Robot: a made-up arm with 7 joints. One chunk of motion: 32 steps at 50 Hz.
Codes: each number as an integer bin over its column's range. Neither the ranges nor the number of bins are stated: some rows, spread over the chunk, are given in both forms.
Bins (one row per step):
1: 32 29 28 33 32 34
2: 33 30 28 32 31 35
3: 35 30 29 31 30 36
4: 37 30 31 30 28 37
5: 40 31 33 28 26 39
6: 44 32 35 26 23 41
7: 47 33 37 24 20 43
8: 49 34 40 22 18 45
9: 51 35 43 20 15 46
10: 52 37 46 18 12 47
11: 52 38 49 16 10 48
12: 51 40 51 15 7 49
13: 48 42 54 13 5 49
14: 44 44 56 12 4 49
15: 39 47 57 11 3 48
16: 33 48 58 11 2 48
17: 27 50 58 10 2 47
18: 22 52 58 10 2 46
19: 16 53 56 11 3 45
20: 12 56 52 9 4 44
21: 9 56 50 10 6 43
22: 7 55 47 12 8 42
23: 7 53 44 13 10 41
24: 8 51 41 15 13 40
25: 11 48 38 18 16 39
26: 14 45 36 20 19 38
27: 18 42 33 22 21 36
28: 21 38 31 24 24 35
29: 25 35 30 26 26 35
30: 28 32 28 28 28 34
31: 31 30 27 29 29 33
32: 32 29 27 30 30 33
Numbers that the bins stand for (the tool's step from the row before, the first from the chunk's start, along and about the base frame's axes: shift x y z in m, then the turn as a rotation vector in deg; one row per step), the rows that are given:
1: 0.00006 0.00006 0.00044 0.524 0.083 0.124
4: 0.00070 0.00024 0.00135 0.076 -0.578 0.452
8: 0.00222 0.00094 0.00406 -1.117 -2.229 1.329
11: 0.00260 0.00163 0.00678 -2.013 -3.549 1.657
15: 0.00095 0.00321 0.00919 -2.759 -4.705 1.657
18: -0.00121 0.00408 0.00949 -2.908 -4.870 1.438
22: -0.00311 0.00460 0.00617 -2.610 -3.879 1.000
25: -0.00260 0.00338 0.00346 -1.714 -2.559 0.671
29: -0.00083 0.00111 0.00105 -0.521 -0.908 0.233
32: 0.00006 0.00006 0.00014 0.076 -0.248 0.014
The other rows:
2: 0.00019 0.00024 0.00044 0.375 -0.083 0.233
3: 0.00044 0.00024 0.00075 0.225 -0.248 0.343
5: 0.00108 0.00041 0.00195 -0.222 -0.908 0.671
6: 0.00159 0.00059 0.00256 -0.521 -1.403 0.890
7: 0.00197 0.00076 0.00316 -0.819 -1.898 1.110
9: 0.00248 0.00111 0.00497 -1.416 -2.724 1.438
10: 0.00260 0.00146 0.00587 -1.714 -3.219 1.548
12: 0.00248 0.00198 0.00738 -2.162 -4.044 1.767
13: 0.00210 0.00233 0.00829 -2.460 -4.375 1.767
14: 0.00159 0.00268 0.00889 -2.610 -4.540 1.767
16: 0.00019 0.00338 0.00949 -2.759 -4.870 1.657
17: -0.00057 0.00373 0.00949 -2.908 -4.870 1.548
19: -0.00197 0.00425 0.00889 -2.759 -4.705 1.329
20: -0.00248 0.00478 0.00768 -3.057 -4.540 1.219
21: -0.00286 0.00478 0.00708 -2.908 -4.210 1.110
23: -0.00311 0.00425 0.00527 -2.460 -3.549 0.890
24: -0.00298 0.00390 0.00437 -2.162 -3.054 0.781
26: -0.00222 0.00286 0.00286 -1.416 -2.063 0.562
27: -0.00171 0.00233 0.00195 -1.117 -1.733 0.343
28: -0.00133 0.00163 0.00135 -0.819 -1.238 0.233
30: -0.00044 0.00059 0.00044 -0.222 -0.578 0.124
31: -0.00006 0.00024 0.00014 -0.073 -0.413 0.014

